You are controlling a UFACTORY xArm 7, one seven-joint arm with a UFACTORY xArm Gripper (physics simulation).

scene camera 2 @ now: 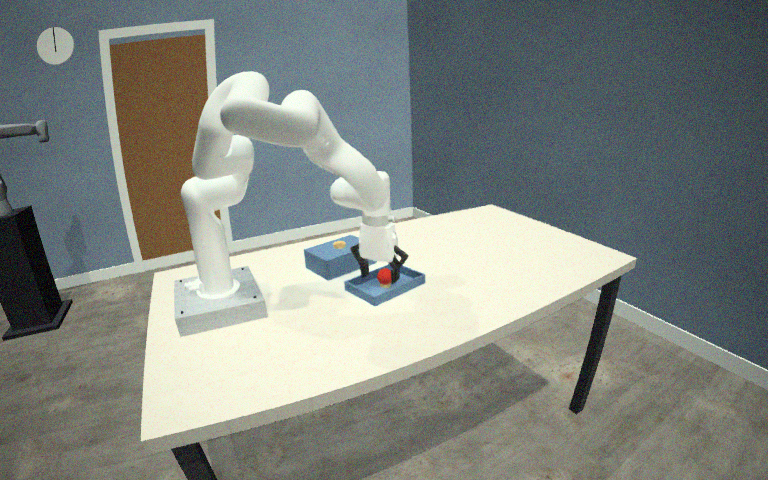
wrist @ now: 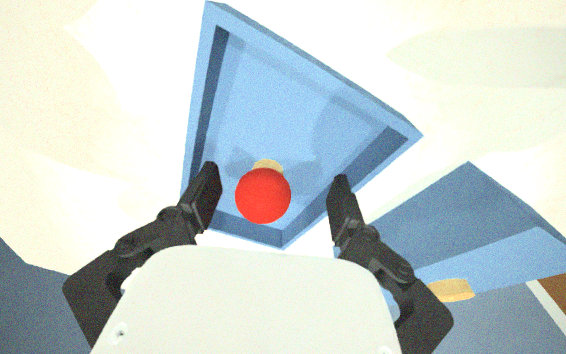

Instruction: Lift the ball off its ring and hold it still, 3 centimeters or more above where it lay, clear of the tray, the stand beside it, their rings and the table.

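Places are measured from the arm's base along level axes (x ahead, y left, z up), in centimetres.
Pixels of known places: gripper, fingertip midpoint: (scene camera 2: 380, 278) (wrist: 275, 181); arm's base, origin of the base link: (scene camera 2: 218, 290).
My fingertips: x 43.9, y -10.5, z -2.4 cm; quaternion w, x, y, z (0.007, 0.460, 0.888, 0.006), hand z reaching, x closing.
Note:
Ahead of a thing's pixels: the offset from my fingertips to its middle. "spot": to the spot under its first point. Level surfaces: height alone.
The red ball @[dx +1.7, dy +0.1, dz +0.3 cm] (scene camera 2: 384, 276) (wrist: 263, 196) sits on its small tan ring (scene camera 2: 385, 285) (wrist: 268, 164), which is mostly hidden under it, inside the shallow blue tray @[dx +1.7, dy +0.1, dz -1.6 cm] (scene camera 2: 399, 291) (wrist: 198, 100). My gripper (scene camera 2: 379, 277) (wrist: 275, 181) is wide open and points down over the tray. In the wrist view the ball shows between the two black fingers, with a gap on each side, a little nearer the left finger. In the scene view the ball overlaps part of the right finger. How deep the fingertips stand beside the ball is hard to tell.
A taller blue stand (scene camera 2: 328, 264) (wrist: 465, 215) with a tan ring @[spot: dx -3.9, dy +19.0, dz +4.6 cm] (scene camera 2: 339, 245) (wrist: 451, 290) on top is close behind and left of the tray in the scene view. The pale table @[dz -3.0 cm] (scene camera 2: 509, 254) carries both. The arm's grey base plate (scene camera 2: 220, 316) is at the table's left.

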